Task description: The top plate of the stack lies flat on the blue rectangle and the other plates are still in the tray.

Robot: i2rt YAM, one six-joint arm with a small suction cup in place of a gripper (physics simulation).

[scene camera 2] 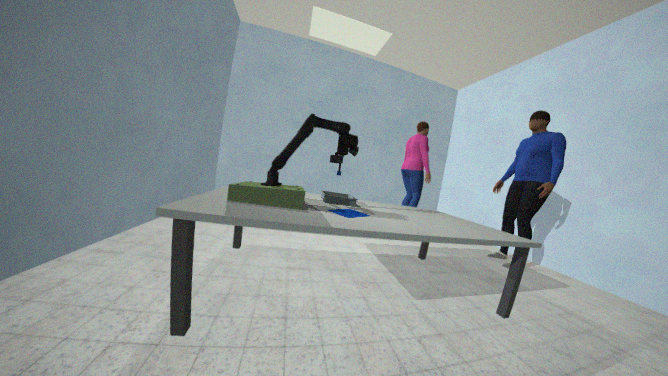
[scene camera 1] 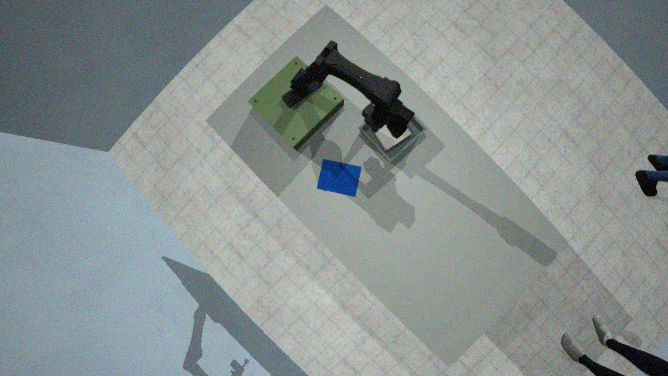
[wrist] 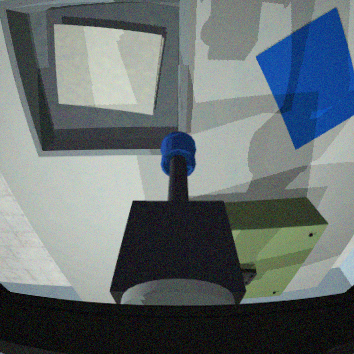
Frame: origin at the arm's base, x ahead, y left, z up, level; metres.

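Where they show: hand, its tool point: [scene camera 2: 338,175] [wrist: 177,147]; arm's base, origin of its link: [scene camera 2: 272,184] [scene camera 1: 302,91].
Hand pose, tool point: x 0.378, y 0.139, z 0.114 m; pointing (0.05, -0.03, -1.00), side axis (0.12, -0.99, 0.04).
Each offset is from my tool point to the centre of the thing. "spot": to the spot under its first point. Level surfaces: height alone.
A cream-coloured plate @(0.105 m left, 0.041 m ahead, 0.164 m down) [scene camera 1: 391,139] [wrist: 107,70] lies in the grey tray [scene camera 1: 391,159] [wrist: 100,152]; plates under it cannot be told apart. The tray @(0.110 m left, 0.027 m ahead, 0.162 m down) [scene camera 2: 340,201] also shows in scene camera 2, its inside hidden. The blue rectangle @(spot: 0.240 m right, 0.069 m ahead, 0.186 m down) [scene camera 1: 339,178] [scene camera 2: 349,213] [wrist: 312,80] lies flat on the table beside the tray, with no plate on it. My gripper, a blue suction cup [scene camera 2: 339,173] [wrist: 178,145], is open and holds nothing. It hangs well above the table, over the tray area; in scene camera 1 the arm hides it.
The arm stands on a green base block [scene camera 1: 295,120] [scene camera 2: 265,196] [wrist: 280,250] on the grey table @(0.186 m down) [scene camera 1: 425,260] [scene camera 2: 450,232]. Shadows of the arm cross the table and the blue rectangle. A person in pink [scene camera 2: 416,152] and one in blue [scene camera 2: 537,155] stand beyond the table.
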